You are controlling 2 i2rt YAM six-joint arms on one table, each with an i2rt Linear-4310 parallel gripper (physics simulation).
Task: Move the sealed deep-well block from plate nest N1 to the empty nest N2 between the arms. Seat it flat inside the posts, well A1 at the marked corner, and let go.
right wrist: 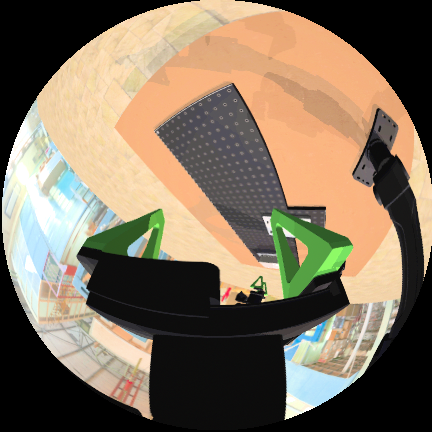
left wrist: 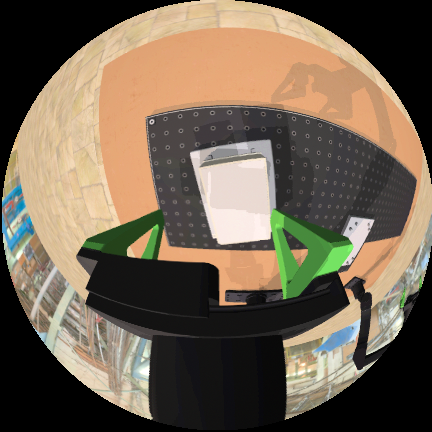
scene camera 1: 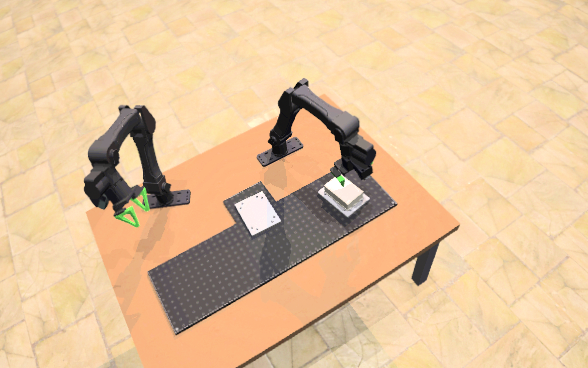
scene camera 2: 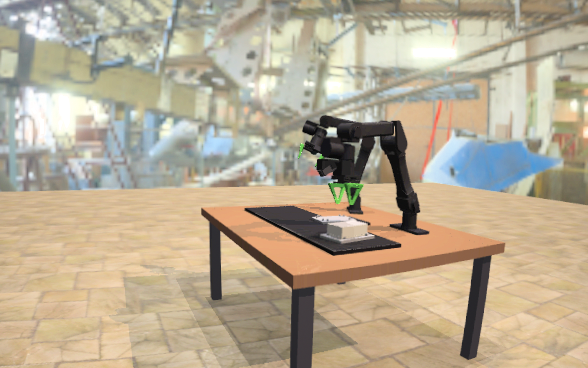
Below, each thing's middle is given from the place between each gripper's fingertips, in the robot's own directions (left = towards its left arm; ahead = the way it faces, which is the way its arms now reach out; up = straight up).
Right now my right hand is 370 mm to the right of the nest plate [scene camera 1: 257, 213] and 230 mm above it. Round my right hand: white deep-well block [scene camera 1: 348, 196] 90 mm ahead, 700 mm to the left, 200 mm below.
The white deep-well block is 30 mm behind my left hand, 20 mm to the right of it and 100 mm below it. The rest, counted from my left hand: nest plate (120 mm behind, 350 mm to the right, 120 mm below).
